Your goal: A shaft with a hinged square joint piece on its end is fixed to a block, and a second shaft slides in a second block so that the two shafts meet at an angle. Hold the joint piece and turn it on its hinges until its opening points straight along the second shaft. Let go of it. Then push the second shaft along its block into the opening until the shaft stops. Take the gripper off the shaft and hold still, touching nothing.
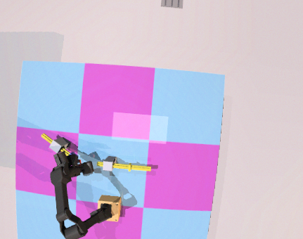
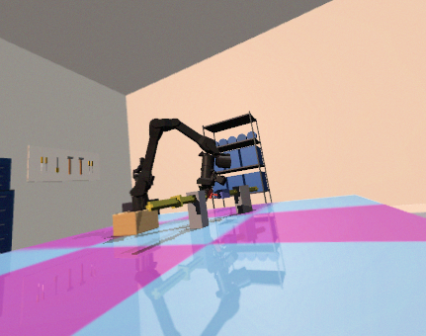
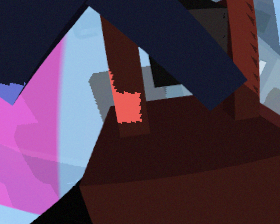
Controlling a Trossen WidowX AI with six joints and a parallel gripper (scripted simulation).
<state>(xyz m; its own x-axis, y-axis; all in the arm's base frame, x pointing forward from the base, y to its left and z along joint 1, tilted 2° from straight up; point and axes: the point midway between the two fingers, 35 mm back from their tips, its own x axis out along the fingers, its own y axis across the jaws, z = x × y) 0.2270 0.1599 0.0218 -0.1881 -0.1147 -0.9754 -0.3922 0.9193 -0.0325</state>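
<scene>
The red joint piece is 3 cm above my gripper tip, 2 cm ahead of it and 1 cm to the left of it.
</scene>
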